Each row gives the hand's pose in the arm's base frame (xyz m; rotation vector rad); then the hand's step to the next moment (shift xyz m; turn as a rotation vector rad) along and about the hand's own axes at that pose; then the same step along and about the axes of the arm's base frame.
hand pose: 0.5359 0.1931 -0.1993 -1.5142 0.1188 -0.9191
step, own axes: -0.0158 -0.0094 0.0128 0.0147 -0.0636 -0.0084
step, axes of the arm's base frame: -0.0071 0.0211 0.0024 -0.0230 -0.0026 0.0616
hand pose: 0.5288 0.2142 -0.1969 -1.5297 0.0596 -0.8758
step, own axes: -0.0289 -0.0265 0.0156 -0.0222 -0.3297 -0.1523
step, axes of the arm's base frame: -0.0238 0.0331 0.0108 -0.2480 -0.0523 0.2610
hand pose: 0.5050 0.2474 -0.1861 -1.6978 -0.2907 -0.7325
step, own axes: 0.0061 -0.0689 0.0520 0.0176 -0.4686 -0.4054
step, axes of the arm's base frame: -0.0174 0.0662 0.0529 -0.3736 -0.2622 0.4194
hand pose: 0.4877 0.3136 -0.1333 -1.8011 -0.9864 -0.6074
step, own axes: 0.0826 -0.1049 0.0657 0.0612 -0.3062 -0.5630
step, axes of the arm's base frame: -0.0436 0.1117 0.0882 -0.2108 -0.4245 0.4357
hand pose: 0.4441 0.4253 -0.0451 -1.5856 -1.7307 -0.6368
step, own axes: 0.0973 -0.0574 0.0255 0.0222 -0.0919 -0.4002
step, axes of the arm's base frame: -0.0619 0.0744 0.0636 -0.0255 -0.2989 0.2812
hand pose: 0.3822 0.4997 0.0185 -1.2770 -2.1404 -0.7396
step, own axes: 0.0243 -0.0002 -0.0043 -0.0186 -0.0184 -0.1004
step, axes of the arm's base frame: -0.0094 0.0116 0.0196 0.0077 -0.0877 0.0549
